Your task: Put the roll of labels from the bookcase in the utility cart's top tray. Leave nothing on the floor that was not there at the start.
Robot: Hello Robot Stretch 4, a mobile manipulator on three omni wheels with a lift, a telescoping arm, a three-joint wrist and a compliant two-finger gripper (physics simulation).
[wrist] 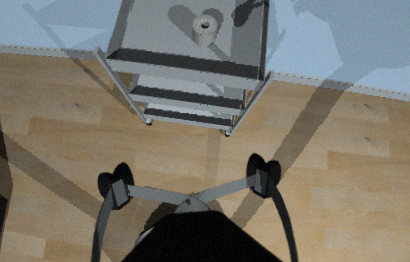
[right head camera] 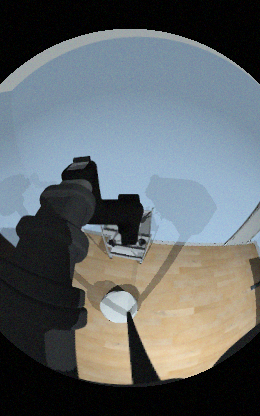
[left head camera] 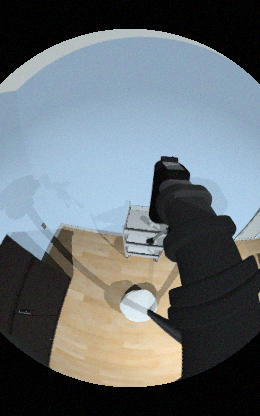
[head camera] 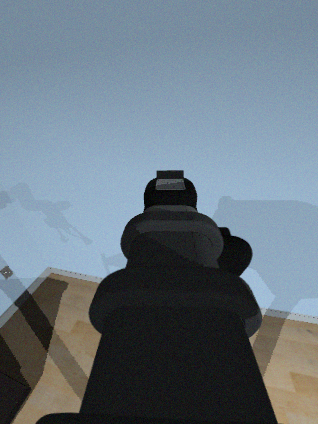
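Pixels of known places: gripper, fingertip midpoint: (wrist: 190,173) (left head camera: 162,240); robot's base at its link origin: (right head camera: 119,305) (left head camera: 137,304).
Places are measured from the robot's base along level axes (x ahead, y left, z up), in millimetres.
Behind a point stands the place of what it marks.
Observation:
The roll of labels (wrist: 204,31) @(x 754, y -146, z 694 mm), pale with a dark centre hole, stands upright in the top tray of the grey utility cart (wrist: 187,69) @(x 635, y -93, z 701 mm) in the wrist view. The cart also shows in the left head view (left head camera: 142,229) @(x 712, y -57, z 634 mm) and the right head view (right head camera: 124,257) @(x 631, y -76, z 128 mm), partly hidden behind the arm or gripper. My gripper (wrist: 190,173) @(x 350, y -87, z 1052 mm) (right head camera: 127,242) @(x 350, y -87, z 1052 mm) is open and empty, its fingers wide apart over the wooden floor on the near side of the cart, apart from the roll. The bookcase cannot be made out.
A round white object (left head camera: 138,305) @(x -2, y 2, z 187 mm) (right head camera: 118,306) @(x 0, y -1, z 187 mm) stands on the floor between the robot and the cart. A dark cabinet (left head camera: 30,295) @(x -68, y 946, z 670 mm) stands at the left. The blue wall (left head camera: 100,125) @(x 1077, y 278, z 1510 mm) is behind the cart. The arm (head camera: 172,360) @(x 116, y 0, z 1457 mm) covers much of the head view.

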